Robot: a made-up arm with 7 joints. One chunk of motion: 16 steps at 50 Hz.
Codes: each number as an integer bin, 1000 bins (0 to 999) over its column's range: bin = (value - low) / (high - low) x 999, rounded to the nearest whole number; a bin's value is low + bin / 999 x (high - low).
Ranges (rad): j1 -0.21..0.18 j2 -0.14..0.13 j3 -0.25..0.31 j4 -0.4..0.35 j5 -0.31..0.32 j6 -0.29..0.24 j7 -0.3..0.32
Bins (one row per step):
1: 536 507 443 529 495 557 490
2: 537 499 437 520 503 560 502
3: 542 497 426 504 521 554 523
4: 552 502 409 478 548 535 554
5: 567 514 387 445 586 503 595
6: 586 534 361 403 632 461 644
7: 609 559 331 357 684 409 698
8: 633 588 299 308 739 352 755
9: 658 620 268 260 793 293 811
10: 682 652 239 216 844 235 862
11: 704 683 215 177 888 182 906
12: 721 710 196 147 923 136 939
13: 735 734 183 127 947 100 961
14: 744 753 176 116 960 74 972
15: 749 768 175 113 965 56 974
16: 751 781 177 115 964 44 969
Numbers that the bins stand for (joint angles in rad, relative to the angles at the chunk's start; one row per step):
1: -0.0008 -0.0030 -0.0017 -0.0029 0.0022 0.0055 0.0041
2: -0.0004 -0.0051 -0.0050 -0.0096 0.0072 0.0071 0.0116
3: 0.0016 -0.0057 -0.0112 -0.0216 0.0186 0.0039 0.0246
4: 0.0055 -0.0043 -0.0207 -0.0411 0.0356 -0.0062 0.0438
5: 0.0114 -0.0011 -0.0331 -0.0659 0.0595 -0.0231 0.0693
6: 0.0188 0.0043 -0.0476 -0.0974 0.0886 -0.0454 0.0997
7: 0.0277 0.0111 -0.0645 -0.1320 0.1214 -0.0730 0.1332
8: 0.0371 0.0189 -0.0824 -0.1688 0.1560 -0.1033 0.1686
9: 0.0469 0.0276 -0.0998 -0.2048 0.1901 -0.1346 0.2033
10: 0.0562 0.0362 -0.1160 -0.2378 0.2223 -0.1653 0.2350
11: 0.0648 0.0446 -0.1295 -0.2671 0.2500 -0.1934 0.2623
12: 0.0715 0.0519 -0.1401 -0.2896 0.2721 -0.2178 0.2828
13: 0.0769 0.0584 -0.1474 -0.3047 0.2872 -0.2369 0.2964
14: 0.0805 0.0635 -0.1513 -0.3129 0.2954 -0.2507 0.3032
15: 0.0824 0.0676 -0.1519 -0.3152 0.2986 -0.2603 0.3045
16: 0.0832 0.0711 -0.1508 -0.3137 0.2979 -0.2667 0.3014

